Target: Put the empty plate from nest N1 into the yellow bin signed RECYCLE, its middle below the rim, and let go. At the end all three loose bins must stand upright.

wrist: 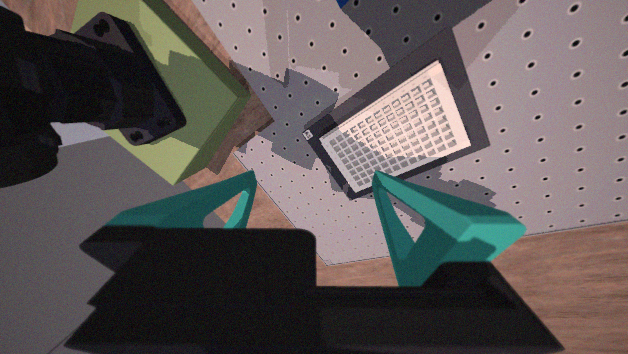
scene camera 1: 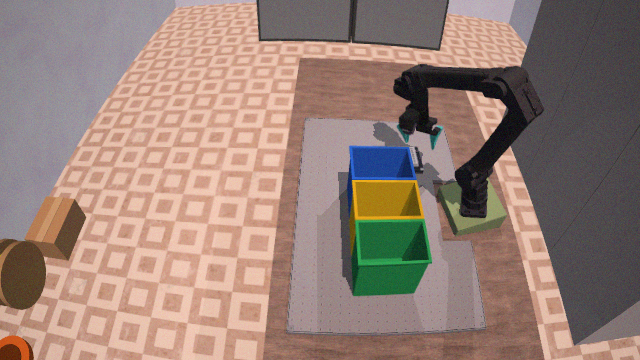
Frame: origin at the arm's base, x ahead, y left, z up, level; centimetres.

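Seen in the pictures: gripper, fingertip midpoint: (wrist: 314, 177) (scene camera 1: 420, 145); arm's base at its link origin: (wrist: 135, 89) (scene camera 1: 473, 202).
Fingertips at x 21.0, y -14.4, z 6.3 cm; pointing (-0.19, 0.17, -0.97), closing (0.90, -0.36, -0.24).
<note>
Offsets run from my fingertips to a thing's middle. "spot": to the spot under its first point. Level surfaces: height alone.
The plate @[dx +6.2, dy -1.5, dz -8.0 cm] (scene camera 1: 414, 158) (wrist: 395, 127), white with a grid of wells, lies in the dark nest N1 @[spot: dx +13.9, dy -1.2, dz -8.8 cm] (wrist: 471, 112) beside the blue bin; the blue bin hides part of it in the scene view. My gripper (scene camera 1: 420, 142) (wrist: 314, 177) is open and empty, with teal fingers. It hangs above the mat, over the far side of the nest. The yellow bin @[dx +8.0, dy +32.2, dz -1.0 cm] (scene camera 1: 387, 199) stands upright between the blue bin @[dx +11.3, dy +19.4, dz -1.0 cm] (scene camera 1: 382, 163) and the green bin @[dx +4.7, dy +45.1, dz -1.0 cm] (scene camera 1: 390, 277), which also stand upright. The RECYCLE sign does not show.
The bins stand in a close row on the perforated grey mat @[dz -9.9 cm] (scene camera 1: 320, 280) (wrist: 590, 165). The arm's green base block (scene camera 1: 480, 226) (wrist: 220, 105) stands right of the yellow bin. A tall grey cabinet (scene camera 1: 590, 150) stands at the right. Cardboard boxes lie on the floor at the left.
</note>
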